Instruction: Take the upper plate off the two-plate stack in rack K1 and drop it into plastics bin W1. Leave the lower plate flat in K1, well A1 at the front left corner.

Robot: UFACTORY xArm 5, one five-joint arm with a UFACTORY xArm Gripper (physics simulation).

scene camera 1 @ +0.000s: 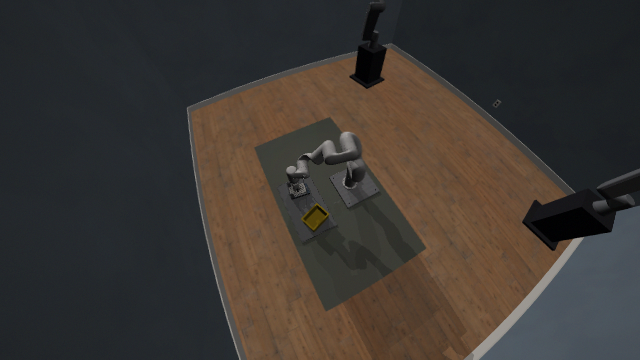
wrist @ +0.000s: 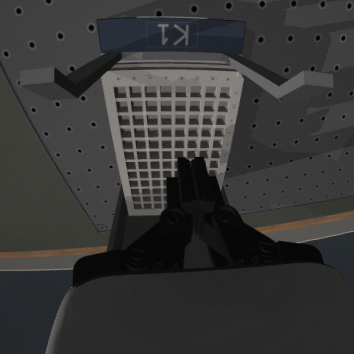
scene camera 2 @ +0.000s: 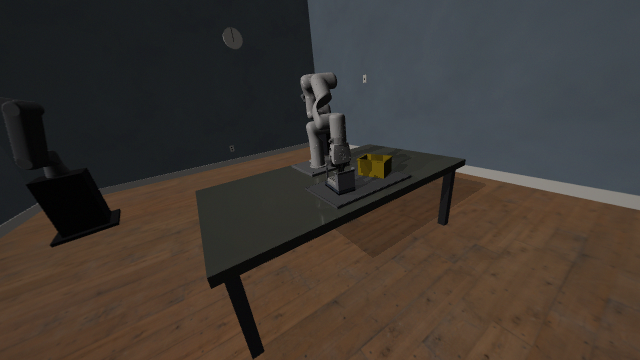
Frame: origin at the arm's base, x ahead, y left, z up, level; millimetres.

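Seen in the pictures: gripper, fingertip midpoint: (scene camera 1: 297, 189) (wrist: 188, 174); arm's base at its link origin: (scene camera 1: 349, 182) (scene camera 2: 318, 165).
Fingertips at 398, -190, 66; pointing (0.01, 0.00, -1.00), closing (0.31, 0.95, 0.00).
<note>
Pixels of each thing's top centre, then the offset from my fingertips to it, as dx, dy, dz. Level surfaces: height alone.
- pale gridded plate at its top centre: (wrist: 172, 159) (scene camera 1: 297, 189) -2, -9, -18
- rack K1 at its top centre: (wrist: 178, 232) (scene camera 2: 338, 166) (scene camera 1: 296, 185) -8, -7, +49
- yellow bin at its top centre: (scene camera 2: 374, 157) (scene camera 1: 315, 216) +21, +272, +29
- dark perforated board at its top centre: (wrist: 304, 108) (scene camera 2: 358, 181) (scene camera 1: 305, 204) +16, +119, -70
- table at its surface level: dz -83
A pale gridded plate (wrist: 150, 120) (scene camera 1: 298, 191) lies in rack K1 (wrist: 305, 82) (scene camera 2: 346, 181), inside the rack's raised walls and bent arms. The K1 label shows at the top of the wrist view. The lower plate cannot be told apart under it. My gripper (wrist: 188, 174) (scene camera 2: 342, 168) is shut, with nothing between its fingers. In the wrist view its fingertips overlap the right, lower part of the plate's grid; whether they touch it I cannot tell. The fingers hide some of the wells. The yellow bin (scene camera 1: 307, 225) (scene camera 2: 382, 169) stands apart from the rack; its label is not readable.
The rack and bin stand on a dark perforated board (scene camera 1: 297, 215) (scene camera 2: 370, 186) (wrist: 50, 55) on the table (scene camera 2: 260, 210). My arm's base plate (scene camera 1: 362, 194) is beside the board. Two other arms on black pedestals (scene camera 1: 370, 62) (scene camera 1: 565, 220) stand off the table.
</note>
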